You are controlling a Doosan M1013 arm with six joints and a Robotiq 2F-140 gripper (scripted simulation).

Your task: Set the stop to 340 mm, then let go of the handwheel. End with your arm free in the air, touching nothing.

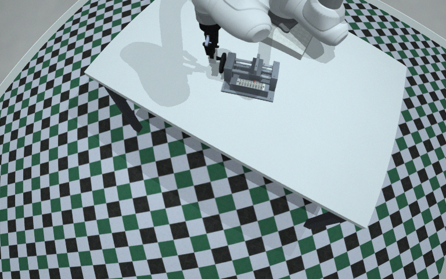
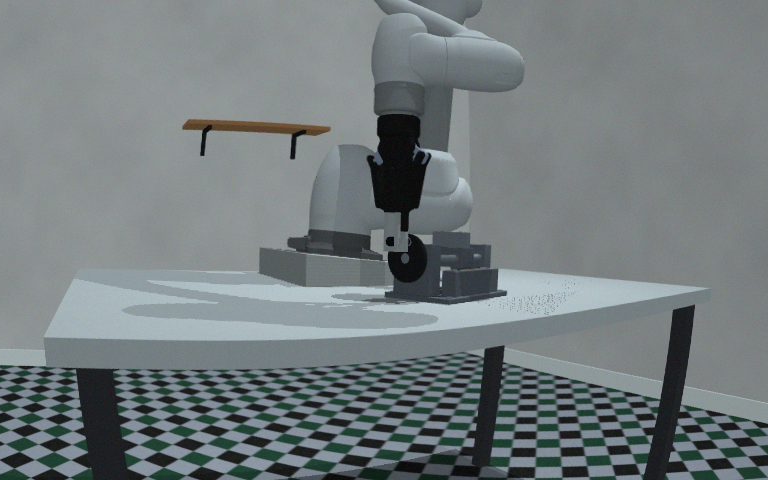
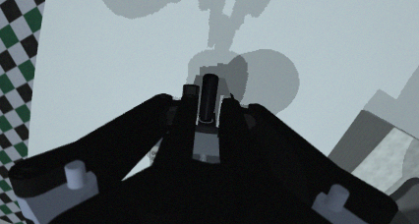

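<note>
The black handwheel lies 2 cm to the left of my hand, 2 cm below it and 1 cm behind it. From my hand the other things lie so: sliding stop block 15 cm to the left, 7 cm behind, 3 cm below.
</note>
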